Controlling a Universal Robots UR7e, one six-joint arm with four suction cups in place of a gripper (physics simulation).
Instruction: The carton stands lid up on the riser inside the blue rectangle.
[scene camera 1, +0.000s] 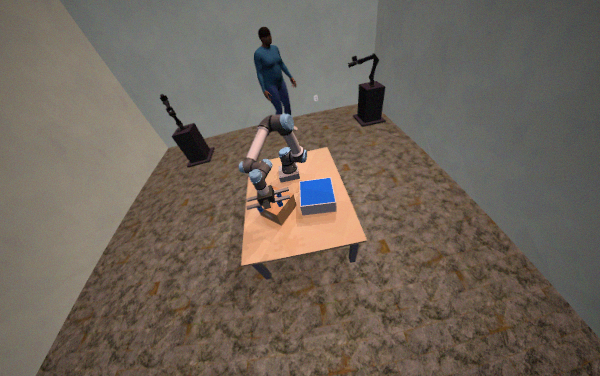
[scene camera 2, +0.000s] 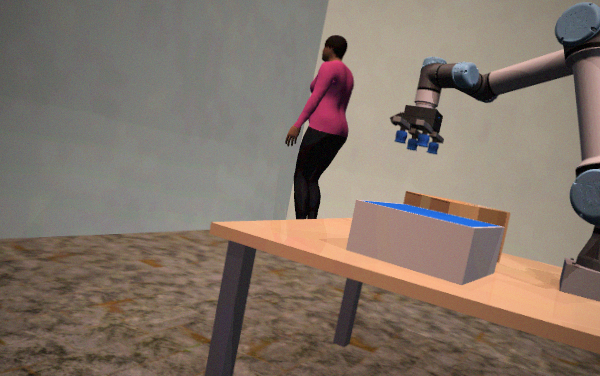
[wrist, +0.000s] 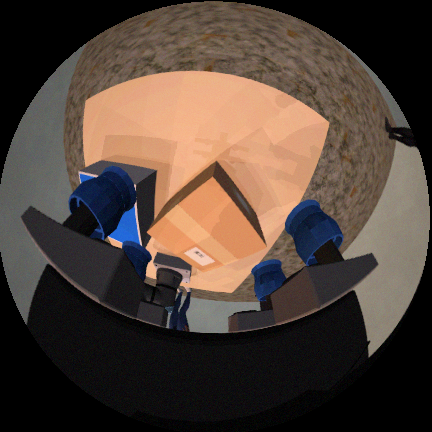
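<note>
A brown carton (scene camera 1: 286, 214) (scene camera 2: 455, 207) (wrist: 220, 220) stands on the table, turned at an angle, with tape and a white label on its upper face. It is beside the grey riser (scene camera 1: 319, 208) (scene camera 2: 410, 237) (wrist: 145, 205), to its left in scene camera 1, and is partly hidden behind it in scene camera 2. The riser's top bears the blue rectangle (scene camera 1: 317, 190) (scene camera 2: 435, 214) (wrist: 127, 222), with no carton on it. My gripper (scene camera 1: 270, 201) (scene camera 2: 417, 142) (wrist: 206, 240) is open, its four blue cups pointing down above the carton, apart from it and holding nothing.
The wooden table (scene camera 1: 300, 245) (scene camera 2: 280, 235) (wrist: 190, 100) carries the arm's base (scene camera 1: 289, 175) (scene camera 2: 580, 275) behind the carton and riser. A person in teal (scene camera 1: 271, 65) stands behind the table. A person in pink (scene camera 2: 332, 100) stands beyond it. Two dark pedestals (scene camera 1: 192, 142) (scene camera 1: 370, 102) hold small arms.
</note>
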